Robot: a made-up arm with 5 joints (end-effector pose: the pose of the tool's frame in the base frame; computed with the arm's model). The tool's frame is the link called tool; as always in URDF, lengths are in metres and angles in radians.
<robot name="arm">
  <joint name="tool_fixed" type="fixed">
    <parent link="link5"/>
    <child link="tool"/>
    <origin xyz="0 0 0"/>
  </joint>
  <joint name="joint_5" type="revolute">
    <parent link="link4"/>
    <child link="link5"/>
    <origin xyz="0.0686 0.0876 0" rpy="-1.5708 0 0"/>
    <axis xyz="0 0 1"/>
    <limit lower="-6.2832" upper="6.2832"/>
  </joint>
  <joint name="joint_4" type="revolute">
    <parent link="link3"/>
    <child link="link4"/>
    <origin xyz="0.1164 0.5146 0"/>
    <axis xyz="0 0 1"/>
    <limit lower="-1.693" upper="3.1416"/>
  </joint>
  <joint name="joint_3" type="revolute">
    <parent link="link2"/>
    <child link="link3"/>
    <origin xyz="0.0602 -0.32 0"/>
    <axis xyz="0 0 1"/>
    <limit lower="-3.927" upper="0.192"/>
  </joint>
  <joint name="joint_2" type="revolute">
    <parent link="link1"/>
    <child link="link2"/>
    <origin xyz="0 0 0" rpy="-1.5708 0 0"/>
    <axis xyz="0 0 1"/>
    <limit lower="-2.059" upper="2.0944"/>
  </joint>
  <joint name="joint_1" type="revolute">
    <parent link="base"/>
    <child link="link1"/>
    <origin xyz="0 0 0.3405"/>
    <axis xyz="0 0 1"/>
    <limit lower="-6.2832" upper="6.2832"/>
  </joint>
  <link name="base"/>
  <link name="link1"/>
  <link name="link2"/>
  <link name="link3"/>
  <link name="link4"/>
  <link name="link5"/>
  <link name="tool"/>
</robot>
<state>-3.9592 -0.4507 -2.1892 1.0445 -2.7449</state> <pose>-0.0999 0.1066 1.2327 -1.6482 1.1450 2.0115</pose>
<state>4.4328 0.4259 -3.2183 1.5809 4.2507</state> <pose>-0.0993 -0.3459 1.1638 1.9538 0.1784 -0.4922</pose>
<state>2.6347 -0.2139 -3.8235 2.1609 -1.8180</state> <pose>0.3678 -0.2042 0.9885 0.9471 -1.2316 -1.9453</pose>
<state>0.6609 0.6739 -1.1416 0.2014 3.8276</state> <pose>0.5304 0.4124 0.0797 0.0367 2.9233 0.2442</pose>
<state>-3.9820 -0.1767 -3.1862 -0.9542 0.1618</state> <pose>0.2207 -0.2464 1.1130 0.5746 1.0491 -0.5975</pose>
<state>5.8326 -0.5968 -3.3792 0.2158 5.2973</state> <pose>-0.6267 0.3032 0.9300 -0.6731 -0.1846 1.6447</pose>
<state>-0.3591 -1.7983 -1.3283 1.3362 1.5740</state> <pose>-0.3403 0.1277 0.9293 -0.8803 1.2751 -1.5876</pose>
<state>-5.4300 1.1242 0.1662 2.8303 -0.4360</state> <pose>-0.0745 -0.0853 0.2759 -1.0605 -0.7972 -2.4361</pose>
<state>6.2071 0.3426 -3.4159 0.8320 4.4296</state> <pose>0.1089 -0.0083 1.2512 0.6016 0.7409 1.1249</pose>
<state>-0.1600 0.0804 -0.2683 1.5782 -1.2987</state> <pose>0.2195 -0.0354 0.0876 -1.6162 -1.0344 1.1933</pose>
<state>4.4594 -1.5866 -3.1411 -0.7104 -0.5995</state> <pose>0.2137 0.8265 0.1619 -1.9026 1.3358 0.3674</pose>
